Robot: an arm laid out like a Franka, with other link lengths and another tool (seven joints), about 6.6 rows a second.
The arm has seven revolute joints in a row. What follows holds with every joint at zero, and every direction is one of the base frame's. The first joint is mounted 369.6 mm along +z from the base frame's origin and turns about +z. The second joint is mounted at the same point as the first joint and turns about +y. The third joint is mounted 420.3 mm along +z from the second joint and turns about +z. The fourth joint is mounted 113 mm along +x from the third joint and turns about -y. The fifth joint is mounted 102.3 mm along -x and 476.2 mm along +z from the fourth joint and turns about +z. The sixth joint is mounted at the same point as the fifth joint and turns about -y. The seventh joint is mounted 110.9 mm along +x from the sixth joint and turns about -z. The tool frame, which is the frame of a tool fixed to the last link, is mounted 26 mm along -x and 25 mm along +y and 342.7 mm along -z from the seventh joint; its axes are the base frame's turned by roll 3.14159, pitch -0.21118 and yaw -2.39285 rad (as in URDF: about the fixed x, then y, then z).
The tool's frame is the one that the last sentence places.
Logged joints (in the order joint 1, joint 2, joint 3, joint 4, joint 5, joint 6, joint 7), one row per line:
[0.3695, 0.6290, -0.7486, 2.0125, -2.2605, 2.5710, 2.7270]
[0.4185, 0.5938, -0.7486, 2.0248, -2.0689, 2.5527, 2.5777]
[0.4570, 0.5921, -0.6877, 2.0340, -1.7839, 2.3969, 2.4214]
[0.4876, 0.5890, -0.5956, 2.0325, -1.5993, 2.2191, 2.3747]
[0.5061, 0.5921, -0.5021, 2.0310, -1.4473, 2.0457, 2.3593]
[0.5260, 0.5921, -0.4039, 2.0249, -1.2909, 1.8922, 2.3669]
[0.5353, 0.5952, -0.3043, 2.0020, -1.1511, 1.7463, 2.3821]
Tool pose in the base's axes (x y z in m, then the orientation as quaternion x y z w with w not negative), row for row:
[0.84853, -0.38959, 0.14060, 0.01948, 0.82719, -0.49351, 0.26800]
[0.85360, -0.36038, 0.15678, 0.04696, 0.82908, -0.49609, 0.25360]
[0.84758, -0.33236, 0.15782, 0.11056, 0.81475, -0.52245, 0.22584]
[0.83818, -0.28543, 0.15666, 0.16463, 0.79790, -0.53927, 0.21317]
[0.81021, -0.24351, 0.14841, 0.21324, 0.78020, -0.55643, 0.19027]
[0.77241, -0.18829, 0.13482, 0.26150, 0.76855, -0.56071, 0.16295]
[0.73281, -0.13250, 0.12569, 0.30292, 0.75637, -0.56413, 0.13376]
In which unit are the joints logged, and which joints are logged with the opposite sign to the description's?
The joints are logged in radians. Opposite sign: joint 4.
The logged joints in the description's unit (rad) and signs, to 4 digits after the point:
[0.3695, 0.6290, -0.7486, -2.0125, -2.2605, 2.5710, 2.7270]
[0.4185, 0.5938, -0.7486, -2.0248, -2.0689, 2.5527, 2.5777]
[0.4570, 0.5921, -0.6877, -2.0340, -1.7839, 2.3969, 2.4214]
[0.4876, 0.5890, -0.5956, -2.0325, -1.5993, 2.2191, 2.3747]
[0.5061, 0.5921, -0.5021, -2.0310, -1.4473, 2.0457, 2.3593]
[0.5260, 0.5921, -0.4039, -2.0249, -1.2909, 1.8922, 2.3669]
[0.5353, 0.5952, -0.3043, -2.0020, -1.1511, 1.7463, 2.3821]

